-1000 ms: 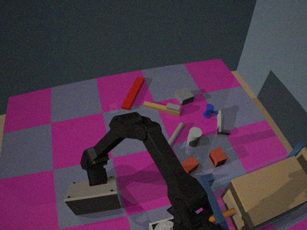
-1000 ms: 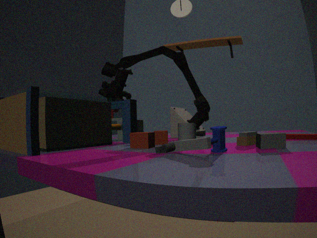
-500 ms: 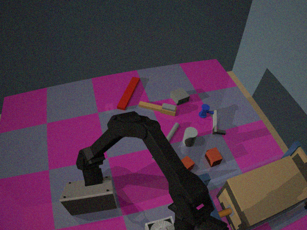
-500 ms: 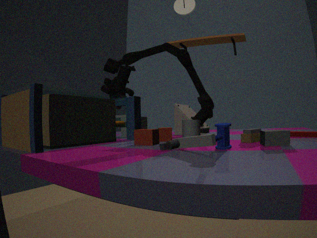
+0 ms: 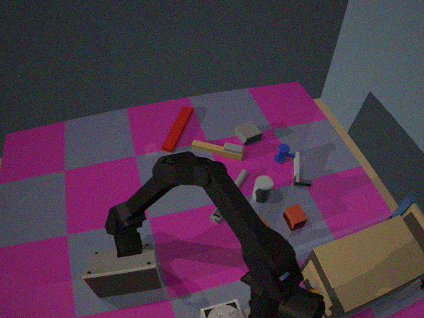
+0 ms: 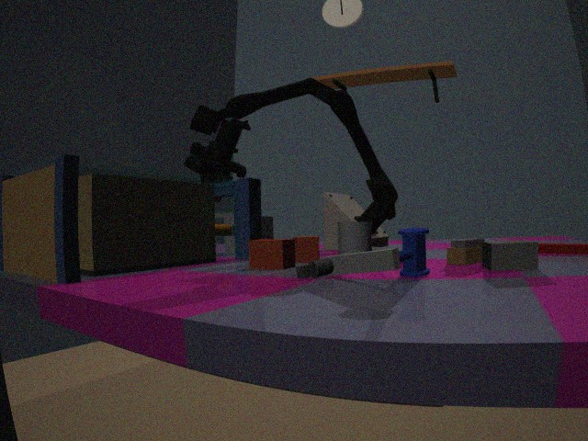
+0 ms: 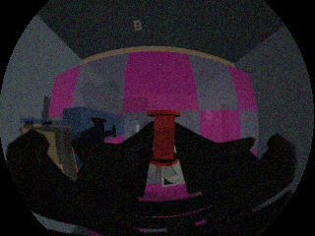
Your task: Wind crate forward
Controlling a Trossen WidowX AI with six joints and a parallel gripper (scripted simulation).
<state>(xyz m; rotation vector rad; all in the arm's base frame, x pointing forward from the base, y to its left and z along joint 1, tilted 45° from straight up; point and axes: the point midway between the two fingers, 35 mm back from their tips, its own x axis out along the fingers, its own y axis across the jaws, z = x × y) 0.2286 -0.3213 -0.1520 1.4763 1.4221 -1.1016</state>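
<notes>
My gripper tip is 20 mm past the winch handle with red hub, 50 mm to the right of it and 40 mm above it. The rest, counted from my gripper tip: winch (60 mm behind, 90 mm to the left, 110 mm below); blue steel frame (110 mm ahead, 110 mm to the left, 40 mm below); red knob (10 mm to the left, 10 mm below).
</notes>
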